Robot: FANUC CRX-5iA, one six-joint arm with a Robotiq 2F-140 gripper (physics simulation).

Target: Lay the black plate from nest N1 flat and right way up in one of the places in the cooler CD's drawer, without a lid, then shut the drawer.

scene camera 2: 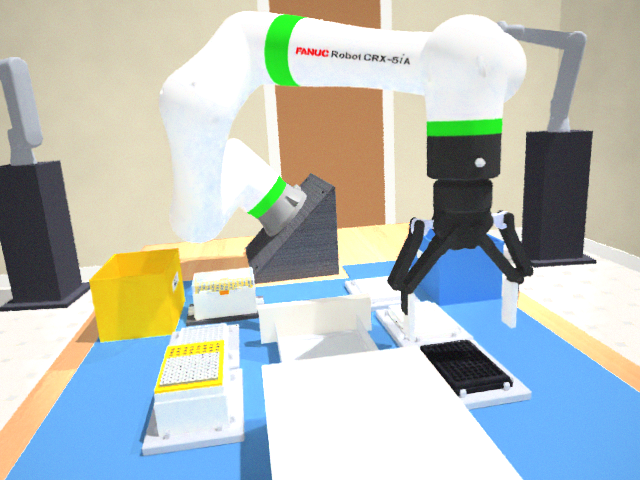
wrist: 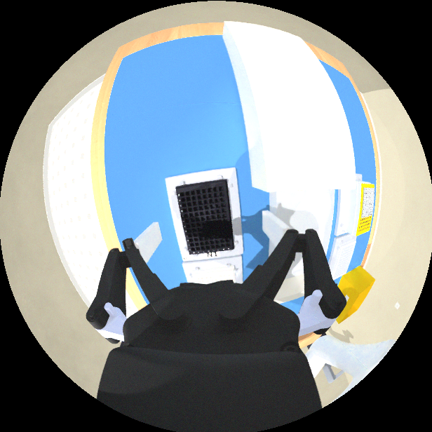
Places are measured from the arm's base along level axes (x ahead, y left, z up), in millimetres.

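Pixels of known places: gripper, fingertip midpoint: (scene camera 2: 459, 329); arm's base, origin of the base link: (scene camera 2: 287, 214).
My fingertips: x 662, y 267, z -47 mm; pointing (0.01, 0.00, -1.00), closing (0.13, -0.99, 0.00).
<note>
Ahead of a thing's pixels: the offset from my fingertips to its top centre. "spot": to the spot under its first point.
The black plate @[dx -10, dy +8, dz -53 mm] (scene camera 2: 467, 364) (wrist: 205, 215) lies flat in nest N1 @[spot: dx +58, dy +63, dz -67 mm] (scene camera 2: 518, 391) (wrist: 173, 195), its well openings facing up. My gripper (scene camera 2: 459, 324) (wrist: 210, 225) is open and empty, pointing down above the plate, with its fingers spread wider than the plate's short side. In the wrist view, the plate shows between the fingers. The cooler CD (scene camera 2: 382, 413) (wrist: 295, 110) is the large white box beside the nest. Its drawer @[spot: dx -106, dy -189, dz -66 mm] (scene camera 2: 325, 346) (wrist: 322, 210) stands open towards the robot base. No plate shows in the visible part of the drawer; the rest is hidden.
A white nest @[spot: dx -170, dy -2, dz -54 mm] (scene camera 2: 429, 317) (wrist: 212, 272) adjoins N1 towards the base. A blue bin @[dx -377, dy +99, dz +41 mm] (scene camera 2: 460, 279) stands behind the gripper. Across the drawer are a yellow-topped rack @[dx +39, dy -367, dz -2 mm] (scene camera 2: 193, 364) (wrist: 366, 210), a yellow bin @[dx -298, dy -547, dz +41 mm] (scene camera 2: 139, 294) (wrist: 356, 292) and a white tip box @[dx -313, dy -385, dz -2 mm] (scene camera 2: 224, 302). The drawer's upright front panel (scene camera 2: 315, 317) rises nearby.
</note>
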